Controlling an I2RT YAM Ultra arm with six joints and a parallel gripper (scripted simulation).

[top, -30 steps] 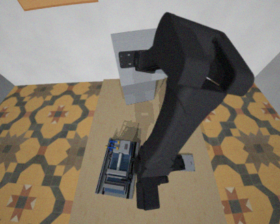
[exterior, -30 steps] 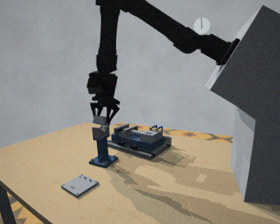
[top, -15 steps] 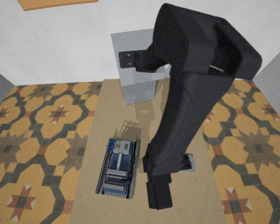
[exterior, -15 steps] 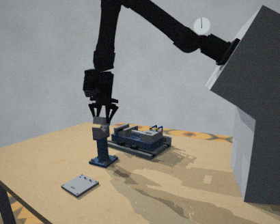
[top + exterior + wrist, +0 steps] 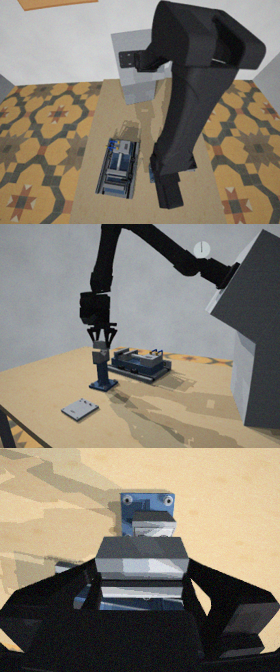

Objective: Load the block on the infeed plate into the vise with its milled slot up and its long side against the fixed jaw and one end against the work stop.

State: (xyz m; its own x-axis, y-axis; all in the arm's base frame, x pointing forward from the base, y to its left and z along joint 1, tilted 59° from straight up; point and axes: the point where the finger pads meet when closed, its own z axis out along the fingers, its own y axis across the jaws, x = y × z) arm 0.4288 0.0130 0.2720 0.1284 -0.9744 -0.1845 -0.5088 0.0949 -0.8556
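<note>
My gripper is now 1 cm short of the V-block post and 12 cm above it. Round my hand: air cylinder rod (6 cm behind, 20 cm to the right, 10 cm below); part (1 cm above); work stop (3 cm ahead, 18 cm to the right, 9 cm below).
</note>
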